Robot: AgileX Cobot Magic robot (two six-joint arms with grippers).
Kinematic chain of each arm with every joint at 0, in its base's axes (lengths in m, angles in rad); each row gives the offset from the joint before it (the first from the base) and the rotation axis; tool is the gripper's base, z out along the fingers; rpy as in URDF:
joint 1: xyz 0 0 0.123 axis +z
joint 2: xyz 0 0 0 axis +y
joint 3: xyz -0.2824 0 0.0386 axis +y
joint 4: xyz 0.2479 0 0.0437 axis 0.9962 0 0.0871
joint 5: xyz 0 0 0 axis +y
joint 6: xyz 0.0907 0 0.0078 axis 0.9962 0 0.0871
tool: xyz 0 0 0 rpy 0 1.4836 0
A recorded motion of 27 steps. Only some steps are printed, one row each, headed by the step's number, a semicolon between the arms.
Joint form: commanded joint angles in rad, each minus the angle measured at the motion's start. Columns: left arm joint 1, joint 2, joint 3, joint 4, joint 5, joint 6; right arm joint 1, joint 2, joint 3, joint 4, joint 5, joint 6.
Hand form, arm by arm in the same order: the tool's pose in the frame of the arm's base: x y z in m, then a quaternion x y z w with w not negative. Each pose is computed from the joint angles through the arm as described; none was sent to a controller.
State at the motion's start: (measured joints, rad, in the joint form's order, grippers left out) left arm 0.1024 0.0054 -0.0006 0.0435 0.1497 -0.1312; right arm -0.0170 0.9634 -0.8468 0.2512 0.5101 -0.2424
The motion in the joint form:
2: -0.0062 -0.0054 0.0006 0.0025 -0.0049 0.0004; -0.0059 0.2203 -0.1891 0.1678 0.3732 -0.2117
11: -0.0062 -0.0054 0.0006 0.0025 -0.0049 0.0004; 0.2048 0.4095 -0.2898 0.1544 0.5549 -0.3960
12: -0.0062 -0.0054 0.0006 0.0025 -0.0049 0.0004; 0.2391 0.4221 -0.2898 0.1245 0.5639 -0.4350
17: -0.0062 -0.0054 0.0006 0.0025 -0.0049 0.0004; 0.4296 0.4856 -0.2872 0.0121 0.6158 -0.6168
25: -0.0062 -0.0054 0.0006 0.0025 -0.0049 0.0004; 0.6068 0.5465 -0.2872 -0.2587 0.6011 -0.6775
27: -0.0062 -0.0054 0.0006 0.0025 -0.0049 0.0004; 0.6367 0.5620 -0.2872 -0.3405 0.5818 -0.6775
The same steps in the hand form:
2: 0.0561 0.0060 0.1999 -0.06816 0.72392 0.00616 0.68648; 0.2350 0.0233 0.3381 -0.12483 0.92519 0.11686 0.33879
11: 0.0561 0.0060 0.1999 -0.06816 0.72392 0.00616 0.68648; 0.2556 0.0806 0.3130 -0.32766 0.90889 0.14707 0.21198
12: 0.0561 0.0060 0.1999 -0.06816 0.72392 0.00616 0.68648; 0.2546 0.0876 0.3085 -0.36674 0.89857 0.13518 0.19949
17: 0.0561 0.0060 0.1999 -0.06816 0.72392 0.00616 0.68648; 0.2418 0.1292 0.2866 -0.55044 0.81861 0.09705 0.13217
25: 0.0561 0.0060 0.1999 -0.06816 0.72392 0.00616 0.68648; 0.2358 0.1571 0.2671 -0.68367 0.72477 -0.01747 0.08361
27: 0.0561 0.0060 0.1999 -0.06816 0.72392 0.00616 0.68648; 0.2381 0.1610 0.2633 -0.70488 0.70274 -0.05383 0.08000

